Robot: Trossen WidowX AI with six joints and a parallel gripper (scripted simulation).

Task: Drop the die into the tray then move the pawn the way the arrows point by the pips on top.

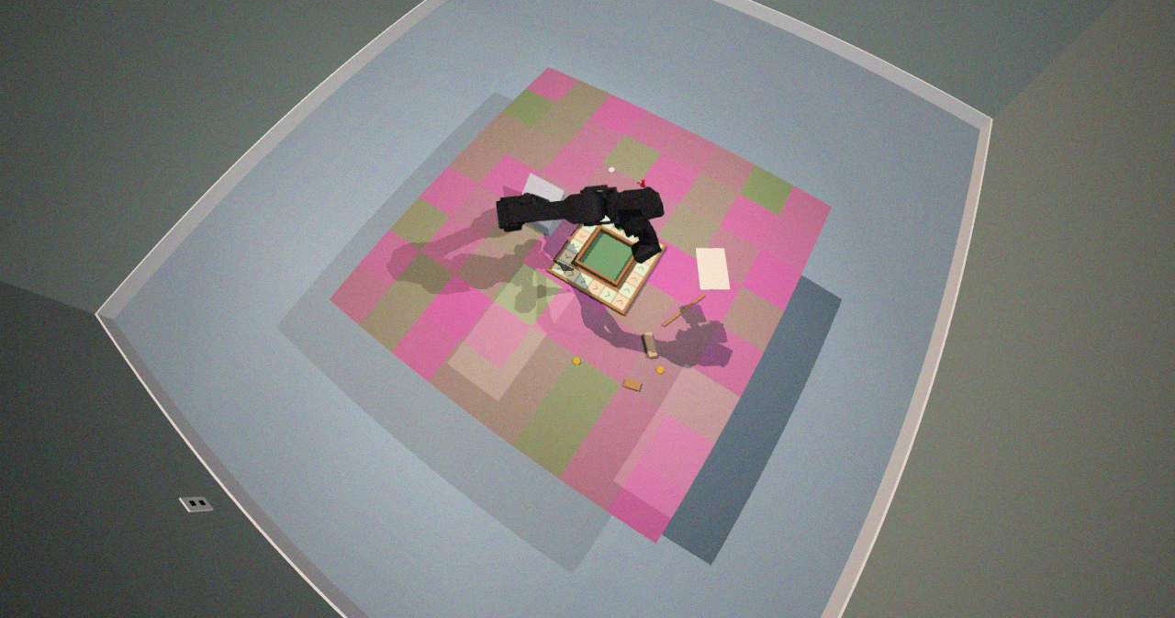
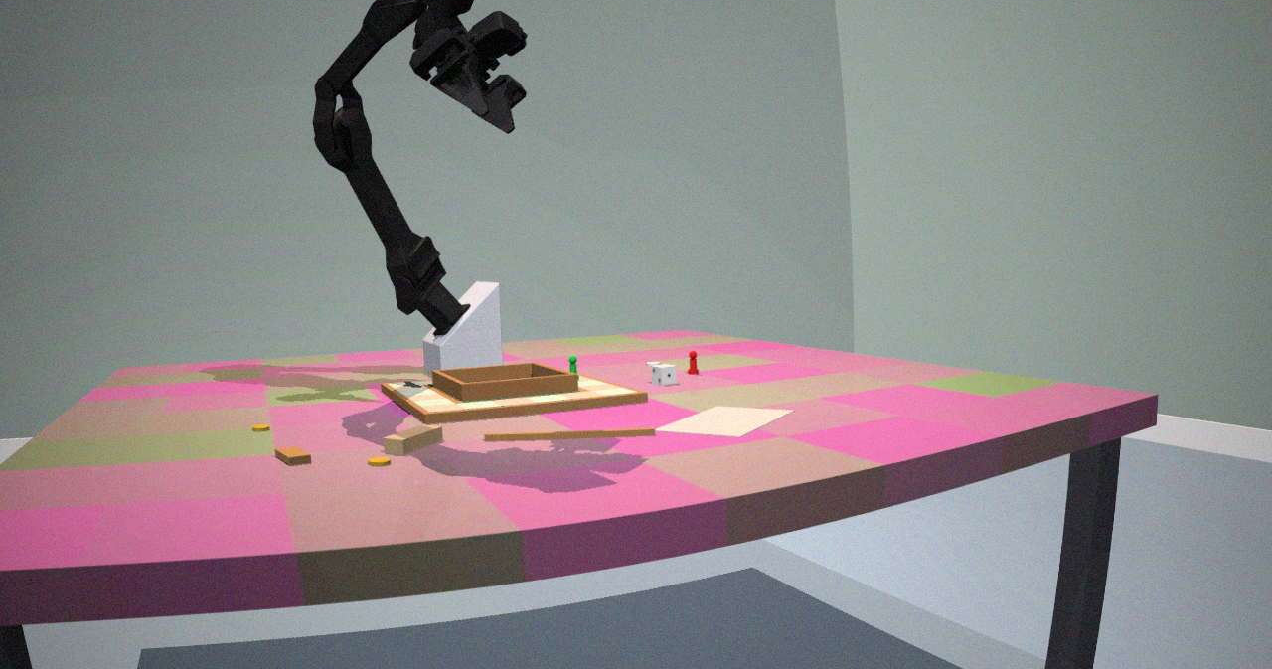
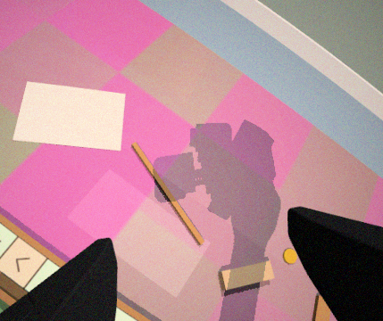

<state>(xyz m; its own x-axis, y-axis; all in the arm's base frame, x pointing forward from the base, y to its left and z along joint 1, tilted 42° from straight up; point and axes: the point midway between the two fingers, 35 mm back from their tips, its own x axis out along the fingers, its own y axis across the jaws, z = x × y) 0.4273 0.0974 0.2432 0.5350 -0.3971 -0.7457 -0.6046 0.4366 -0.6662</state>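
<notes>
Right now the white die is 33 cm below my gripper tip, 29 cm to the left of it and 12 cm behind it. The rest, counted from my gripper tip: green dice tray (33 cm below, 16 cm behind, 6 cm to the left); then green pawn (31 cm below, 17 cm to the left, 17 cm behind); then thin wooden stick (34 cm below, 14 cm ahead, 1 cm to the left).
</notes>
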